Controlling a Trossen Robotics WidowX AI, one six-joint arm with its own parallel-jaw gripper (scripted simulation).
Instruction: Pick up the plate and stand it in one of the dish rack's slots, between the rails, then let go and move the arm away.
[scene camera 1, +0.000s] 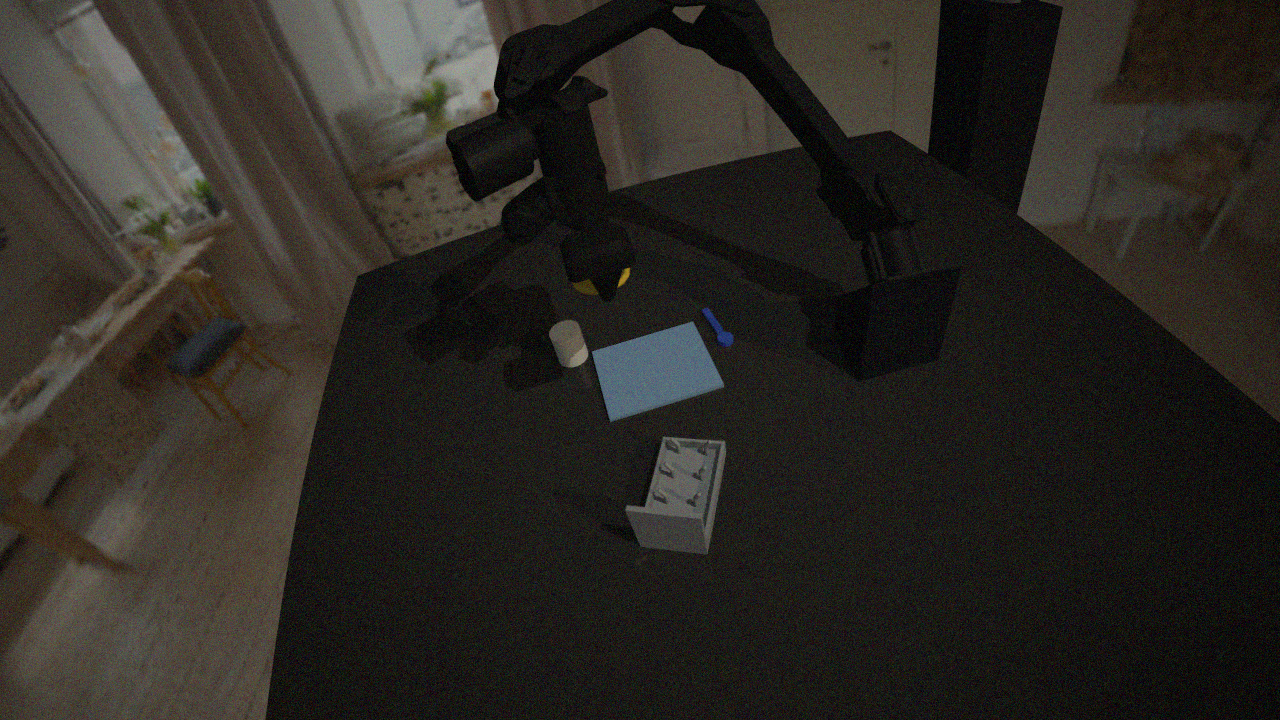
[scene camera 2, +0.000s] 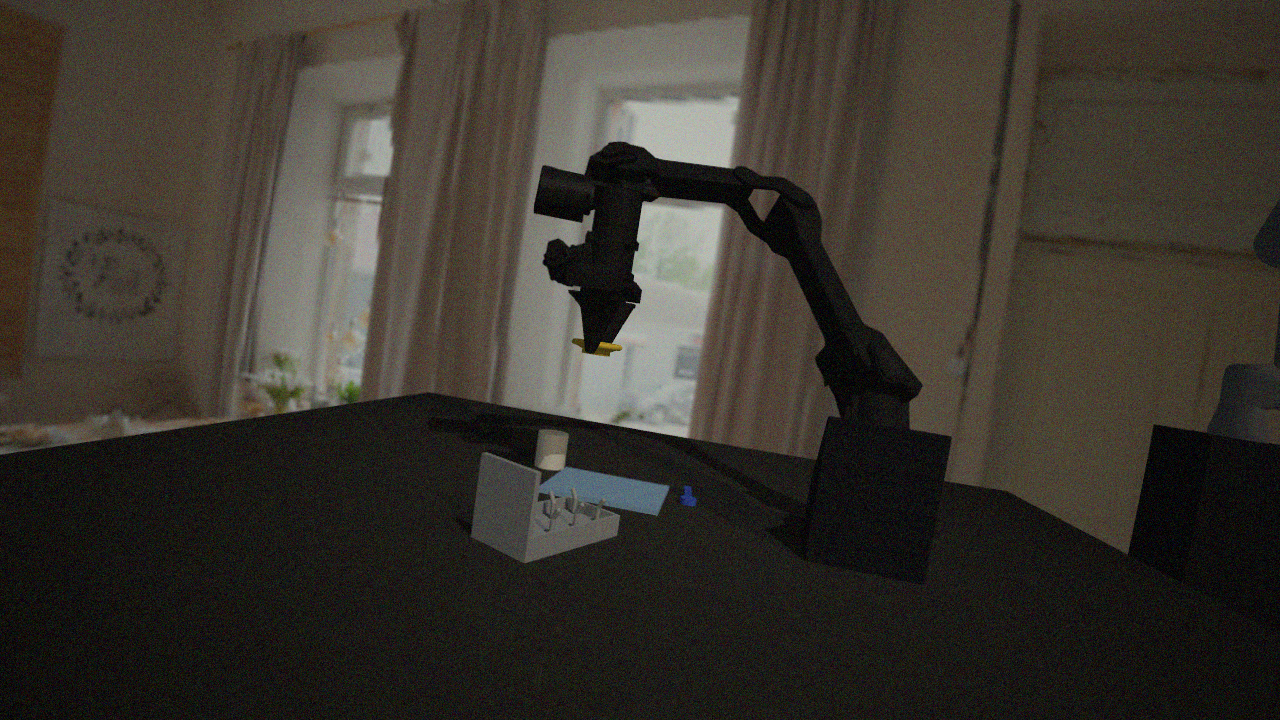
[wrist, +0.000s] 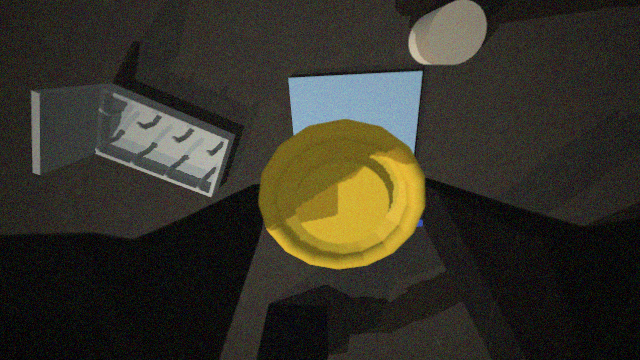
my gripper: scene camera 1; scene camera 2; wrist 339, 191
dish rack: scene camera 1 679, 514; scene camera 2; wrist
same spot on dish rack: (wrist: 68, 123) = (scene camera 2: 499, 487)
same spot on my gripper: (scene camera 2: 603, 313) = (scene camera 1: 616, 271)
